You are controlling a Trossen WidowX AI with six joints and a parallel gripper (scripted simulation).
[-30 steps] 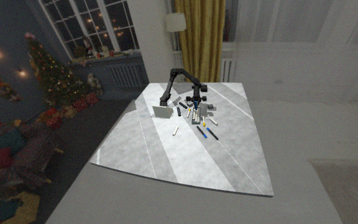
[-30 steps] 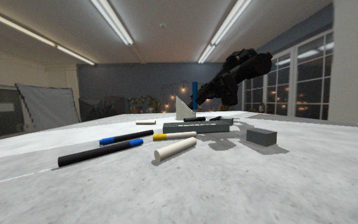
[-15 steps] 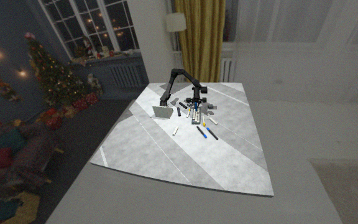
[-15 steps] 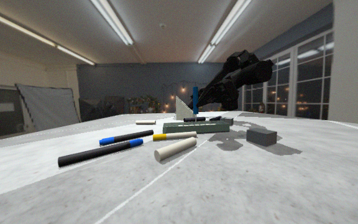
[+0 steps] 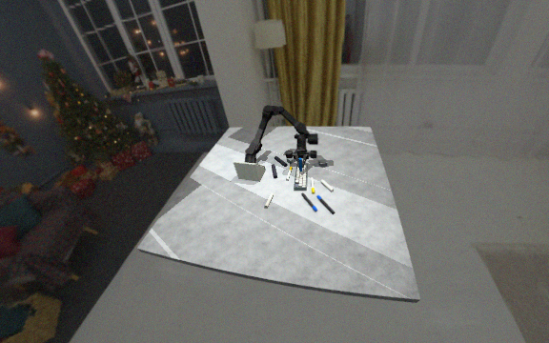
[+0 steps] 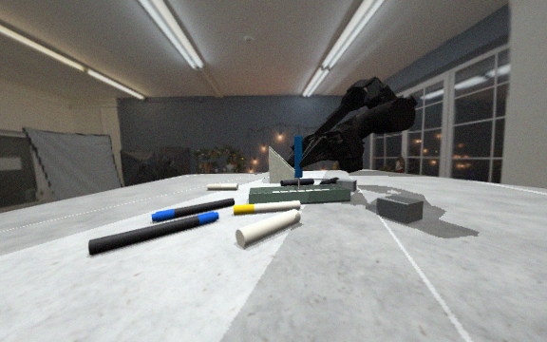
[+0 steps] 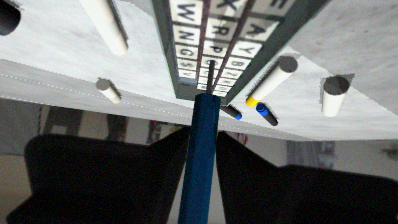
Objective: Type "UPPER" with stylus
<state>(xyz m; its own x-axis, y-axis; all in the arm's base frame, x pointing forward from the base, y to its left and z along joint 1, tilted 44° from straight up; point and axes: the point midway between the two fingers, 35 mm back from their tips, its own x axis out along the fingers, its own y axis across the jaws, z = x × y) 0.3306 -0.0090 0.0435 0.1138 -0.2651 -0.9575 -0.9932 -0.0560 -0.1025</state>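
Right now my gripper tip is 12 cm short of the grey block, 14 cm to the right of it and 6 cm above it. The rest, counted from my gripper tip: thin metal tip (5 cm below); blue stylus (1 cm below).
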